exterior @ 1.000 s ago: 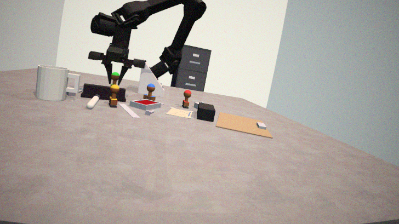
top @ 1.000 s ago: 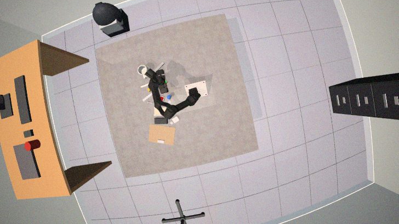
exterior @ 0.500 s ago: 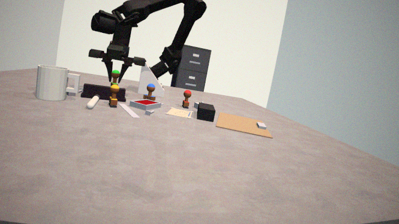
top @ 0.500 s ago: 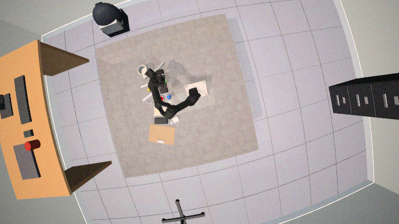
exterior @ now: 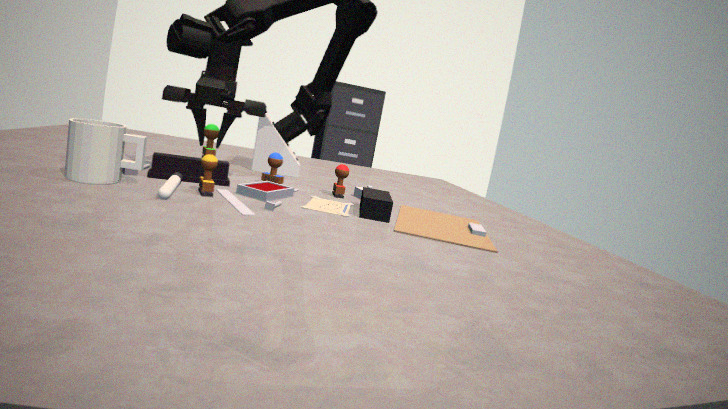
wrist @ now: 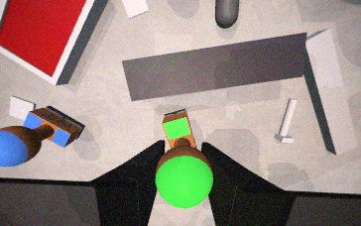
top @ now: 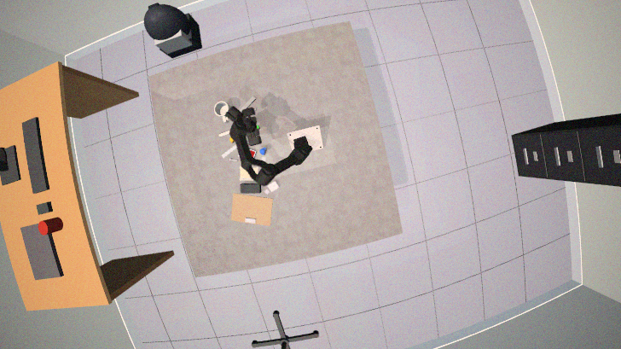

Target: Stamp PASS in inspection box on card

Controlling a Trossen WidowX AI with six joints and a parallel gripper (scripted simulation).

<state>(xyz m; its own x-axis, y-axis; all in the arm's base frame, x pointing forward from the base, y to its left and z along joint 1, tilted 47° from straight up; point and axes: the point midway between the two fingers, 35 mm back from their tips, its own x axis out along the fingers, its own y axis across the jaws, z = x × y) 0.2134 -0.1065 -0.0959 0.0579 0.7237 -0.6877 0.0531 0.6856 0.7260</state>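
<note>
Right now my gripper tip is 90 mm short of the red ink pad, 110 mm to the right of it and 50 mm above it. Also, from my gripper tip: black bar: 50 mm ahead, 20 mm to the right, 40 mm below; then green-knobbed stamp: right at my gripper tip; then blue-knobbed stamp: 130 mm to the left, 40 mm below.
</note>
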